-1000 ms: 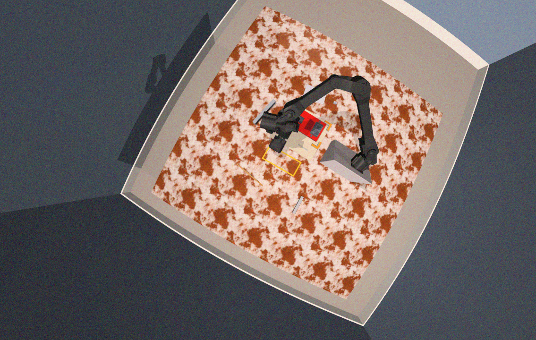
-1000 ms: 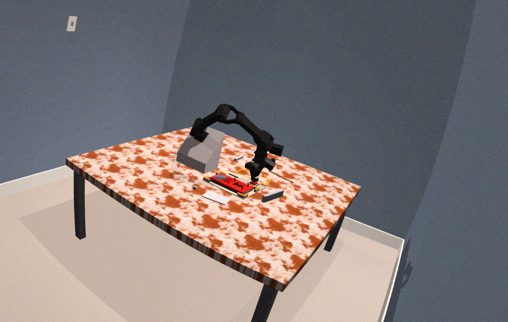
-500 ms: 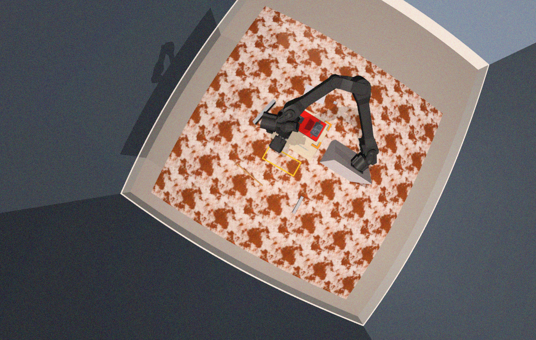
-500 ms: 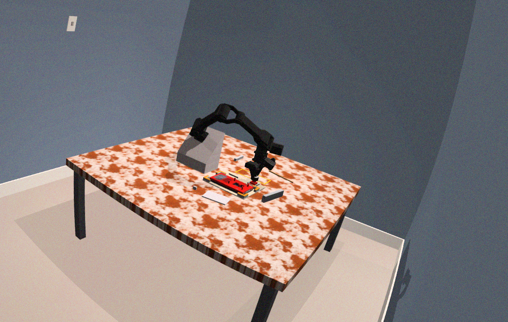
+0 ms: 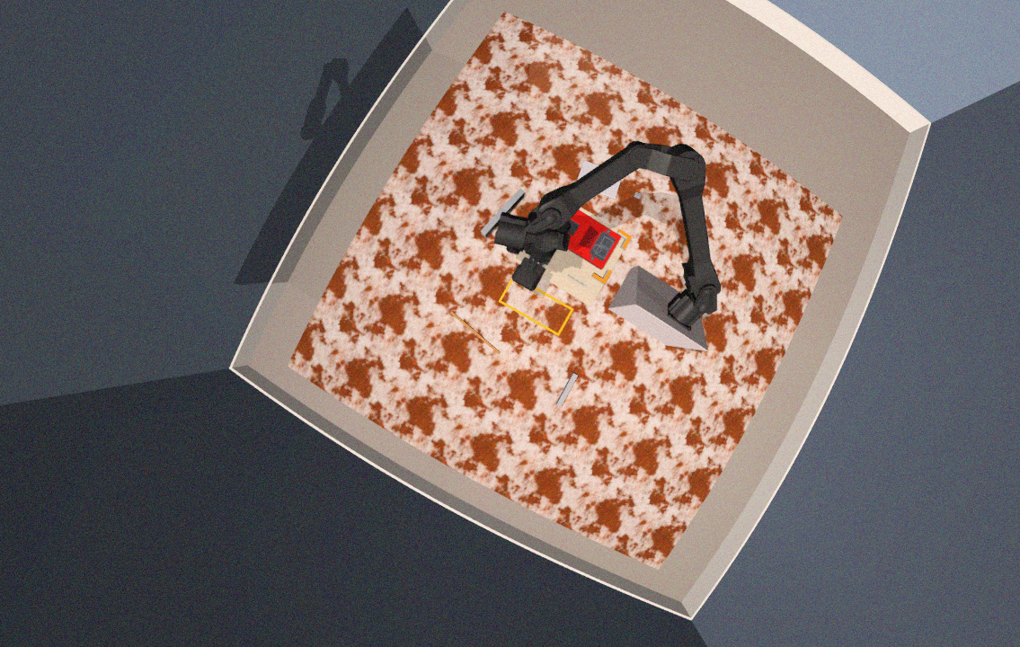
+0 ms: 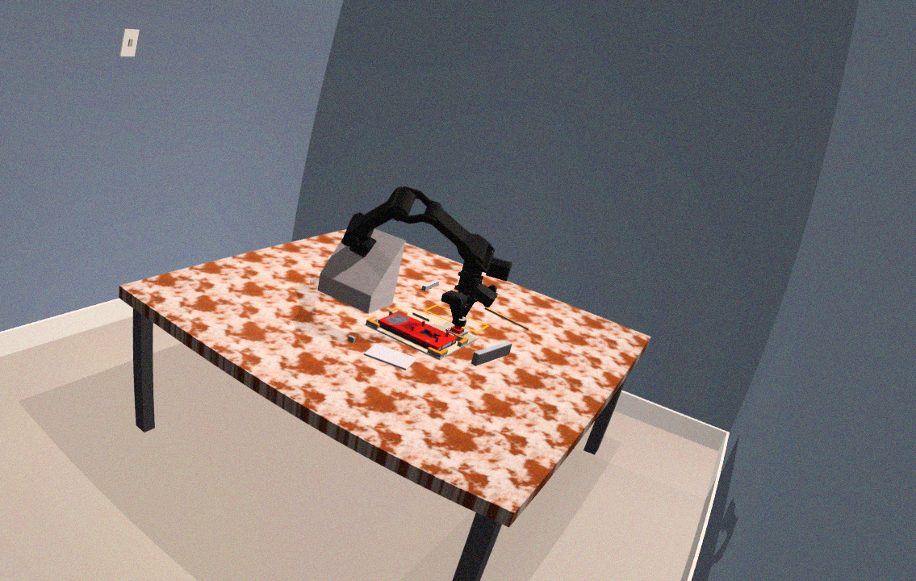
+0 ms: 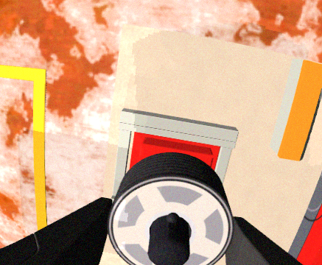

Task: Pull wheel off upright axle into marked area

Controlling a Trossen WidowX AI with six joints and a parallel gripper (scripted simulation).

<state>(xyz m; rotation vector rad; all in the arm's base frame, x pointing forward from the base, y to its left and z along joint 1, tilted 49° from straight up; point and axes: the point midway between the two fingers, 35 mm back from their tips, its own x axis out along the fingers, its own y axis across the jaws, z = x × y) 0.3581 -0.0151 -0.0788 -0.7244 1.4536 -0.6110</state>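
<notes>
The wheel lies right at my gripper tip. Round my gripper tip: flat grey plate: 20 mm behind, 300 mm to the right, 40 mm below; thin rod: 40 mm ahead, 260 mm to the left, 40 mm below.
</notes>
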